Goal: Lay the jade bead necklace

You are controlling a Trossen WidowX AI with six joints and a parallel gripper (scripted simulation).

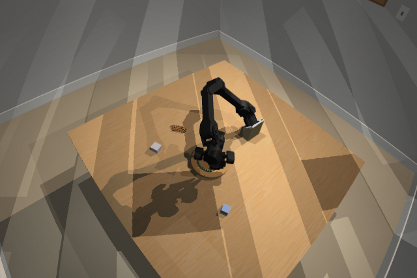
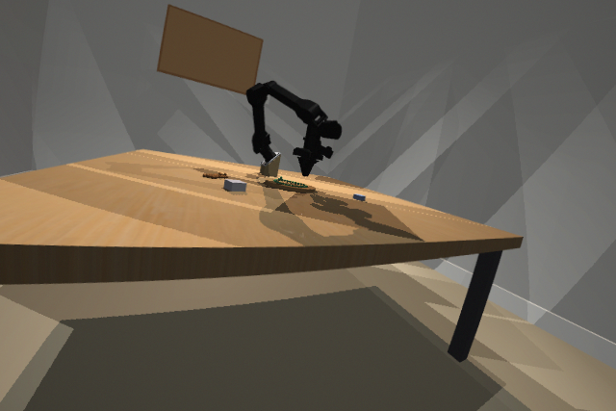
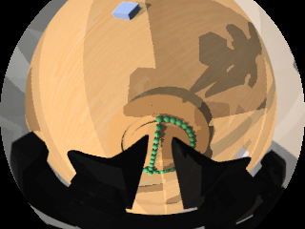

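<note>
My gripper tip is 5 cm to the left of the round wooden bead board, 4 cm above it and 3 cm past it. Also, from my gripper tip: blue block (21 cm to the left, 7 cm ahead, 4 cm below); then pale grey block (26 cm to the right, 18 cm ahead, 4 cm below).
</note>
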